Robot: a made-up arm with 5 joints. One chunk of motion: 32 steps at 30 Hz.
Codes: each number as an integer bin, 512 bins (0 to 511) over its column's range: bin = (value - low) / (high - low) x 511, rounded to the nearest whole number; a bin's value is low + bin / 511 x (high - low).
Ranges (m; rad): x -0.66..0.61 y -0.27..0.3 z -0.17..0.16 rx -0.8..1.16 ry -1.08..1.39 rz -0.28..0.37
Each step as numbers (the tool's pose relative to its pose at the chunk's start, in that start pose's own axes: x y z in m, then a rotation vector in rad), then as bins.
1 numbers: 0.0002 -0.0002 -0.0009 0.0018 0.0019 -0.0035
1 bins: 266 242 262 209 224 217
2 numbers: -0.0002 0.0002 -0.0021 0.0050 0.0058 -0.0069
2 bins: 265 242 260 210 225 215
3 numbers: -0.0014 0.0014 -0.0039 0.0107 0.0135 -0.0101
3 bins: 265 243 257 211 226 212
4 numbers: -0.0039 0.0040 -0.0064 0.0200 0.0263 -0.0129
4 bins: 264 246 253 214 229 210
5 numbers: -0.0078 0.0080 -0.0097 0.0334 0.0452 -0.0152
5 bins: 262 249 248 217 233 208
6 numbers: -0.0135 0.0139 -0.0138 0.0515 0.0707 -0.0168
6 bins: 260 255 242 222 238 207
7 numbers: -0.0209 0.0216 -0.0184 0.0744 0.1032 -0.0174
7 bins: 257 261 235 228 245 206
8 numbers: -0.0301 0.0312 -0.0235 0.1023 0.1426 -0.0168
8 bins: 253 270 227 235 253 207
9 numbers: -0.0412 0.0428 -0.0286 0.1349 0.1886 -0.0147
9 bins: 249 280 219 244 262 209
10 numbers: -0.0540 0.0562 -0.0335 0.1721 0.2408 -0.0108
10 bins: 244 292 211 253 273 212
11 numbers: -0.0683 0.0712 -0.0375 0.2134 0.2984 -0.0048
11 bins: 238 306 205 264 285 216
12 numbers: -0.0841 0.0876 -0.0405 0.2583 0.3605 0.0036
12 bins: 232 321 201 276 298 223
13 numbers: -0.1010 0.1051 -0.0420 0.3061 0.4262 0.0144
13 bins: 225 336 198 288 312 231
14 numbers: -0.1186 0.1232 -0.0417 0.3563 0.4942 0.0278
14 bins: 218 353 199 301 326 242
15 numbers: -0.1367 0.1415 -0.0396 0.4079 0.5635 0.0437
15 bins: 211 369 202 315 340 254
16 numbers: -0.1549 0.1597 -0.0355 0.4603 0.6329 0.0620
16 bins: 203 385 208 329 354 269
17 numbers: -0.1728 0.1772 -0.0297 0.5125 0.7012 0.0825
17 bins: 196 401 217 342 368 285
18 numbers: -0.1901 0.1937 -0.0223 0.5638 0.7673 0.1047
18 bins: 189 416 229 356 382 302
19 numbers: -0.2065 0.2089 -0.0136 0.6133 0.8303 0.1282
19 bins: 182 429 242 368 395 321
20 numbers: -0.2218 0.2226 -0.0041 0.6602 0.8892 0.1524
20 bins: 176 442 257 381 407 340
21 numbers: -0.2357 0.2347 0.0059 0.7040 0.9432 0.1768
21 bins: 171 452 272 392 419 359
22 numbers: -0.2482 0.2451 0.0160 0.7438 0.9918 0.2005
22 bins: 166 462 288 402 429 378
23 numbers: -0.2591 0.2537 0.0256 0.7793 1.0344 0.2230
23 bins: 161 469 303 412 437 395
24 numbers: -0.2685 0.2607 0.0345 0.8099 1.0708 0.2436
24 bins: 158 476 317 420 445 412
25 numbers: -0.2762 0.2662 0.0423 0.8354 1.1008 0.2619
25 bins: 154 481 329 426 451 426
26 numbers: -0.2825 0.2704 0.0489 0.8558 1.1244 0.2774
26 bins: 152 484 339 432 456 438
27 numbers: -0.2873 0.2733 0.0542 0.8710 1.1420 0.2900
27 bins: 150 487 347 436 460 448
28 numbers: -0.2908 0.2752 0.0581 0.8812 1.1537 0.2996
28 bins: 149 489 353 438 462 456
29 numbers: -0.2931 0.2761 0.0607 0.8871 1.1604 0.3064
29 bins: 148 490 357 440 463 461
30 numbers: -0.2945 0.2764 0.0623 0.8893 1.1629 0.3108
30 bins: 147 490 360 440 464 464
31 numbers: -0.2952 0.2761 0.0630 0.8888 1.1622 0.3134
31 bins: 147 490 361 440 464 467
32 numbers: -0.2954 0.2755 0.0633 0.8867 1.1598 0.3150
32 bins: 147 489 361 440 463 468
